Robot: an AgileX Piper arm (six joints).
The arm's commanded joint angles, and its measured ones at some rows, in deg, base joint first. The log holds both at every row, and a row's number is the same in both.
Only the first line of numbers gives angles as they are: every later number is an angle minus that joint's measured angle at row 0.
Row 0, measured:
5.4, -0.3, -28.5, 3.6, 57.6, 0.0
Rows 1 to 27, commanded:
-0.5, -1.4, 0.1, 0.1, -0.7, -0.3
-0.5, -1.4, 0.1, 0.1, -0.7, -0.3
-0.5, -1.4, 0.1, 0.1, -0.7, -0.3
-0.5, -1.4, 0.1, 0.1, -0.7, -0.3
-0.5, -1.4, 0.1, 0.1, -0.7, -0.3
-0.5, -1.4, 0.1, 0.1, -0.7, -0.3
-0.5, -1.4, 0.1, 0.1, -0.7, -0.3
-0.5, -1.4, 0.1, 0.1, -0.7, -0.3
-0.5, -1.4, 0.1, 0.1, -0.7, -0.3
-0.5, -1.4, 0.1, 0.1, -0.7, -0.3
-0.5, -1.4, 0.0, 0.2, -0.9, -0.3
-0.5, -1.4, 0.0, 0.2, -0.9, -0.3
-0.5, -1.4, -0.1, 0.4, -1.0, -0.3
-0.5, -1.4, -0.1, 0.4, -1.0, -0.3
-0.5, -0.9, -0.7, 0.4, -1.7, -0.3
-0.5, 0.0, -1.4, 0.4, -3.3, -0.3
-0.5, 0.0, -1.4, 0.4, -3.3, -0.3
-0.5, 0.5, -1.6, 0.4, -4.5, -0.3
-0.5, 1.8, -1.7, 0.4, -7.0, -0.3
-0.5, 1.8, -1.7, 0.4, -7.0, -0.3
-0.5, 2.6, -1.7, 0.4, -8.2, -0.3
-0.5, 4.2, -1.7, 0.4, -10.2, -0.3
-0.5, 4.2, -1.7, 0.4, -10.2, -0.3
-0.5, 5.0, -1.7, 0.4, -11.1, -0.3
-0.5, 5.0, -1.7, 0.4, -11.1, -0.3
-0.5, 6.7, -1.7, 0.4, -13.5, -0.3
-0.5, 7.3, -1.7, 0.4, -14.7, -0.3
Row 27, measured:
0.0, 5.6, -1.3, 0.2, -10.8, 0.0
